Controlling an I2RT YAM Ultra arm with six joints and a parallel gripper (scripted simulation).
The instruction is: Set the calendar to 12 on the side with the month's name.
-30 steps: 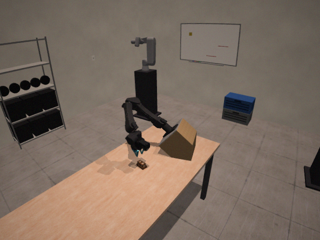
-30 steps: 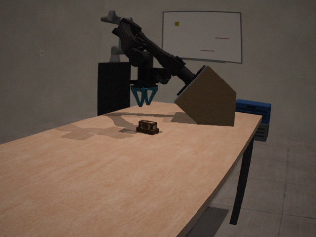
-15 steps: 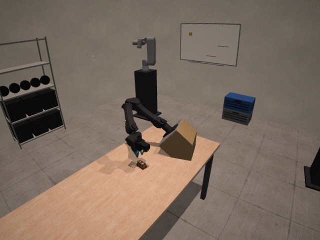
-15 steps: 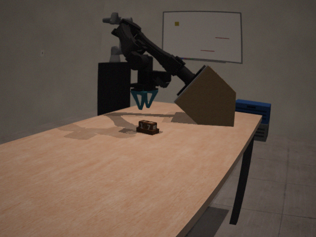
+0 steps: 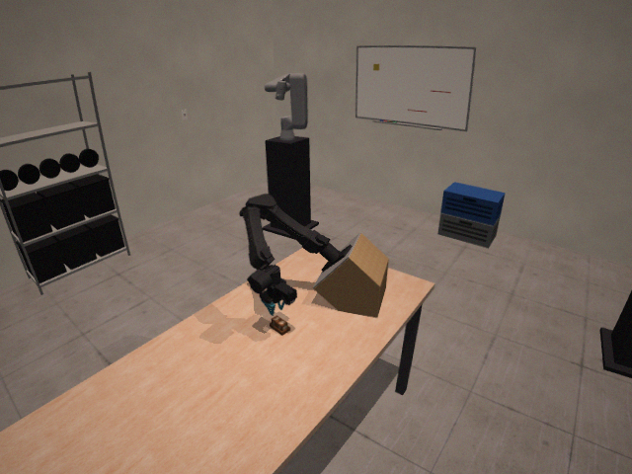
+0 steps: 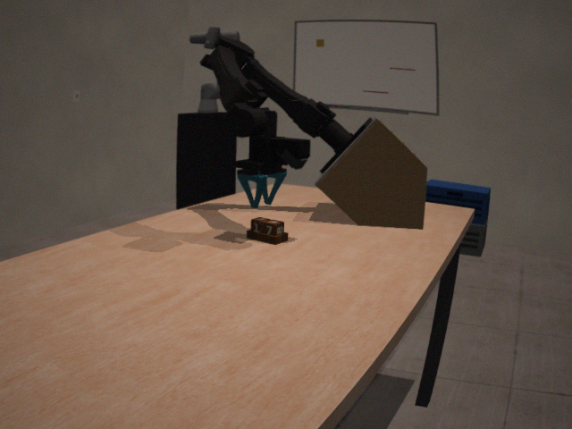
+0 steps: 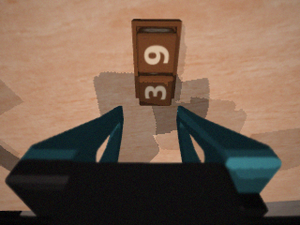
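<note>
Right now the cube is 1 cm ahead of my hand, 4 cm to the left of it and 5 cm below it. From my hand the other things lie so: dark brown calendar tray (1 cm ahead, 2 cm to the left, 7 cm below).
</note>
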